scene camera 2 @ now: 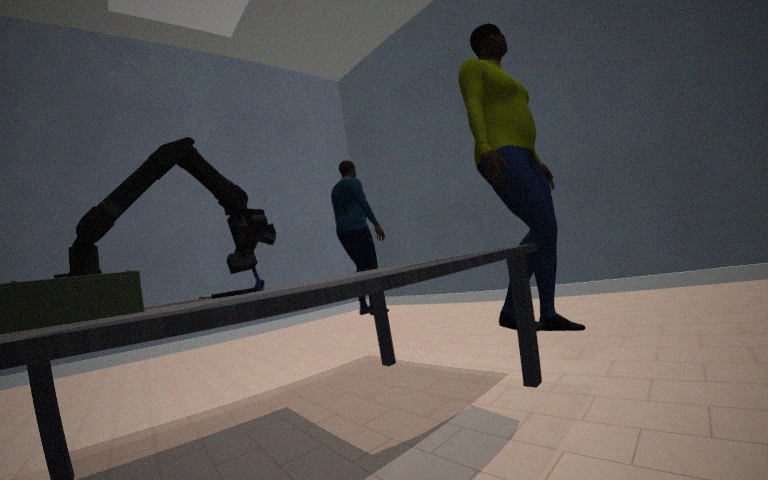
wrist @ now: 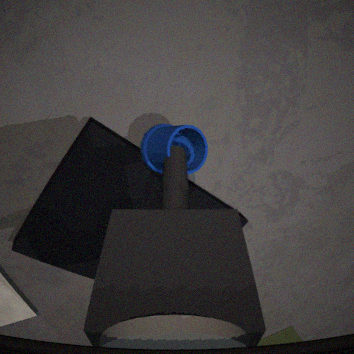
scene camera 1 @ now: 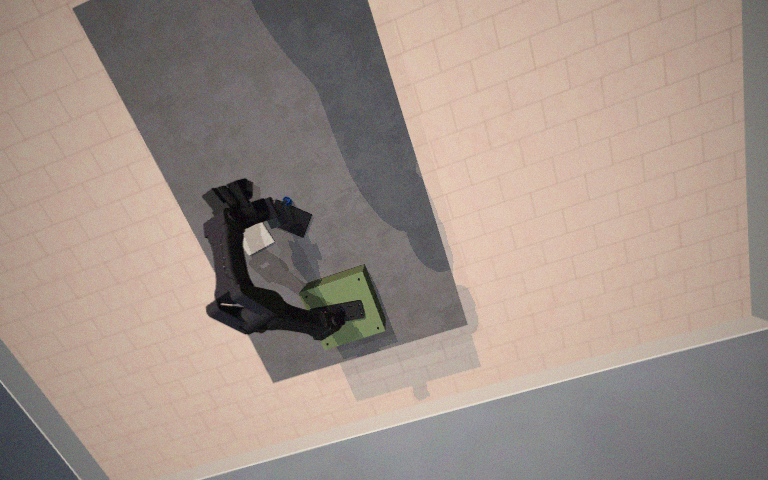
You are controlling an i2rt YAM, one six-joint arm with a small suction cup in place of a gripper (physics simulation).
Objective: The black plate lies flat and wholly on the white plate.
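Frame: origin at the arm's base, x ahead, y left, z up, level; metres.
Seen in the pictures: end effector, tool point: point(scene camera 2: 261, 289) point(wrist: 174, 134) point(scene camera 1: 290, 199); arm's base, origin of the base link: point(scene camera 2: 85, 279) point(scene camera 1: 337, 312).
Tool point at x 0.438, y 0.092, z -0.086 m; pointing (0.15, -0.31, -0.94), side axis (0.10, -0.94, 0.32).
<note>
Offsets run from my tool point to a thing's top centre.
My suction cup point(scene camera 1: 287, 200) point(scene camera 2: 258, 285) point(wrist: 161, 149), blue, is shut on the black plate @[dz +0.007, dx -0.068, dy +0.019 m] point(scene camera 1: 295, 221) point(scene camera 2: 229, 293) point(wrist: 70, 195), near one of its long edges. The cup's bellows lean sideways in the wrist view. The black plate looks about level and very low over the table; whether it touches the table I cannot tell. The white plate @[dz +0.003, dx -0.083, dy +0.184 m] point(scene camera 1: 259, 238) point(wrist: 12, 302) lies on the table, to the left of and below the black plate in scene camera 1, partly under the arm. The two plates are apart. The wrist block hides part of the black plate.
The arm stands on a green base block point(scene camera 1: 339, 283) point(scene camera 2: 73, 300) on the long grey table point(scene camera 1: 226, 113) point(scene camera 2: 453, 264). Its links arch past the white plate's side. Two standing people, one in yellow point(scene camera 2: 501, 107) and one in teal point(scene camera 2: 352, 203), are beyond the table.
</note>
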